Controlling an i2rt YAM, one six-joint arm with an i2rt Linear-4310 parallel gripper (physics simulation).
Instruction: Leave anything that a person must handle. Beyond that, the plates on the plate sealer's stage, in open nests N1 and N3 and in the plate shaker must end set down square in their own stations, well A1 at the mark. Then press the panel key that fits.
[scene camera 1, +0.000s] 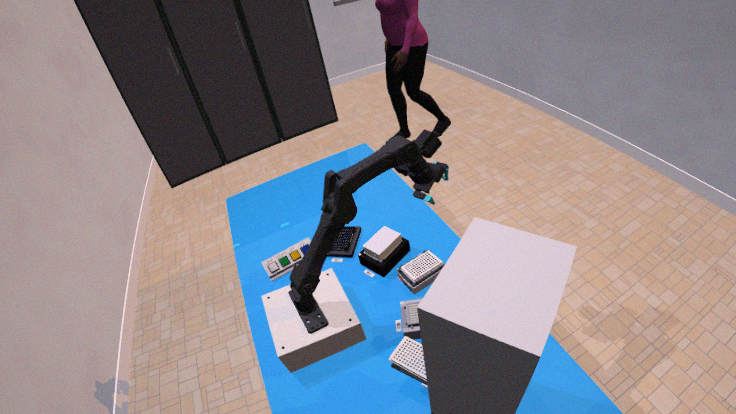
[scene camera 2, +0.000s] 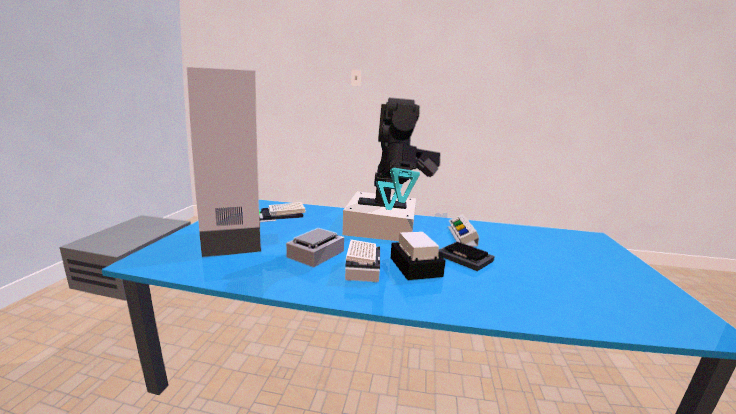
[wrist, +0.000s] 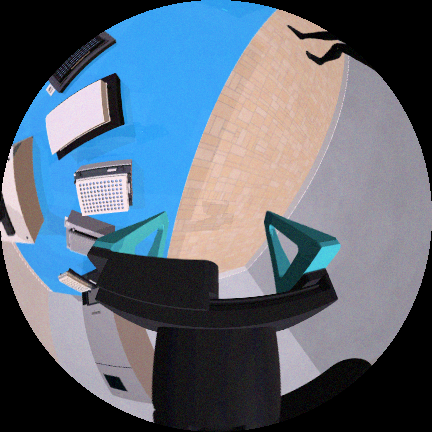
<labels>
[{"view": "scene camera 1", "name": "my gripper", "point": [440, 192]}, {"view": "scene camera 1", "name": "button box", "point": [280, 264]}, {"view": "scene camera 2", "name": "my gripper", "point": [394, 206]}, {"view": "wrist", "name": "my gripper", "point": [215, 216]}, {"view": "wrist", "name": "tall grey cabinet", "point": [122, 351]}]
</labels>
